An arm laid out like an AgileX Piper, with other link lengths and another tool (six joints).
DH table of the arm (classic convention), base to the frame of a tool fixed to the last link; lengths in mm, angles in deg. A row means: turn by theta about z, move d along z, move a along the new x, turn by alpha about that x. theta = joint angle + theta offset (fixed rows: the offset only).
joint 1: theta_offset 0; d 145.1; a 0; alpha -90
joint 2: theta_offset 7.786; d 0; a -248; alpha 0
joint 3: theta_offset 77.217; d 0; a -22.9; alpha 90
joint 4: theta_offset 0; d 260.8; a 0; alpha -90
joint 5: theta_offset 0; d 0; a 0; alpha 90
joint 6: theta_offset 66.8; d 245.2; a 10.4; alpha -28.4
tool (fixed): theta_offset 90; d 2.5; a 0; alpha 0
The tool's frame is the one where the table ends.
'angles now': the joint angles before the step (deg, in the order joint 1, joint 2, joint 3, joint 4, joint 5, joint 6). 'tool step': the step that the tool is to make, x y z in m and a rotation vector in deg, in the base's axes. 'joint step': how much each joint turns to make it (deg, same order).
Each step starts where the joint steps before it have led.
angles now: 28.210, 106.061, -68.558, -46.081, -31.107, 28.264
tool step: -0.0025, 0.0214, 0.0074, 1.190, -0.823, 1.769
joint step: 2.131, 2.026, -3.234, 0.806, -0.085, -0.088
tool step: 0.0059, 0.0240, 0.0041, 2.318, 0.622, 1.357
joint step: 1.752, 4.310, -5.824, 0.228, 0.006, 2.288
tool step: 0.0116, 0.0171, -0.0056, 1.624, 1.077, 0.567
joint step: 0.766, 5.101, -5.845, -0.033, -0.003, 2.136
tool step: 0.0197, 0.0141, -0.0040, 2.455, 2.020, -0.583
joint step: 0.288, 5.899, -7.746, -0.298, 1.041, 4.063
